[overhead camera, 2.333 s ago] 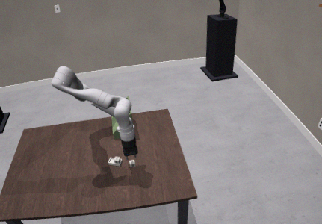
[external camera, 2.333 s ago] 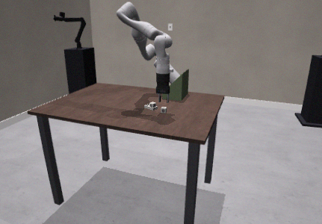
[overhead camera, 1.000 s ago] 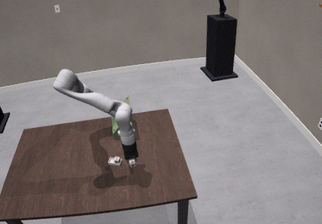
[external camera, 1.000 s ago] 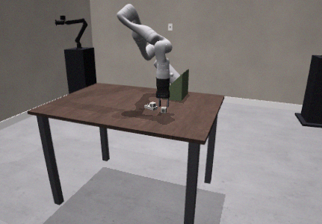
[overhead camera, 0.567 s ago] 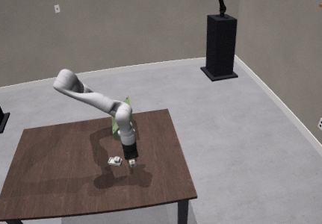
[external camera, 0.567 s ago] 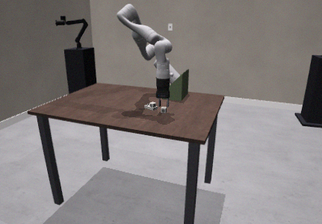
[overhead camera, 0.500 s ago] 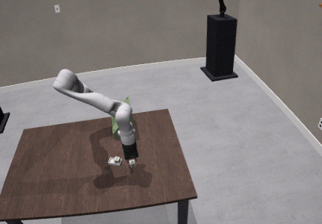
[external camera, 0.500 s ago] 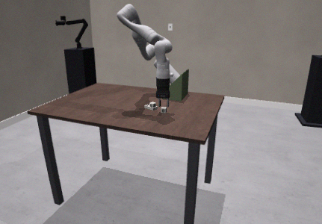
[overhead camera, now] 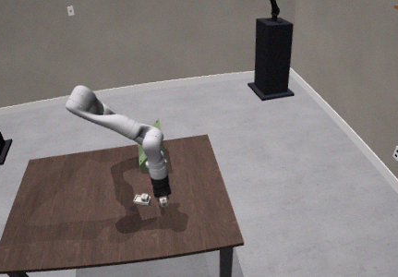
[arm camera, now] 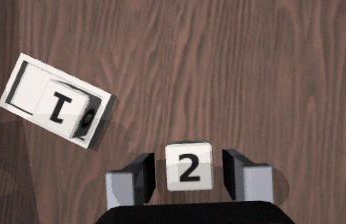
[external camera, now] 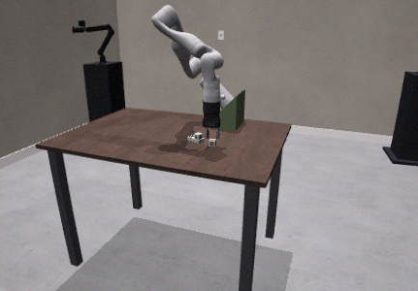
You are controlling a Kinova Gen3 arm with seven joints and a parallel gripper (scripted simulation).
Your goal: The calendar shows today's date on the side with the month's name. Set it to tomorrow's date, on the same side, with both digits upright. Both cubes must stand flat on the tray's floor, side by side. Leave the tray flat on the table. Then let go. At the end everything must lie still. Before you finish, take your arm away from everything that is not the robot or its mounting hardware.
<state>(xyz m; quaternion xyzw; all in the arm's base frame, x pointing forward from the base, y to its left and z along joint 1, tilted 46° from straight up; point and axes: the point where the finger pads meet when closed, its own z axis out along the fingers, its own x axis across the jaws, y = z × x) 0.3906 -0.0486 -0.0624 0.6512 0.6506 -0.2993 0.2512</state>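
My gripper is now 40 mm above the digit cube. The rest, counted from my hand: white calendar tray: 100 mm to the right, 50 mm below, 50 mm behind; white cube: 80 mm to the right, 40 mm behind, 30 mm below.
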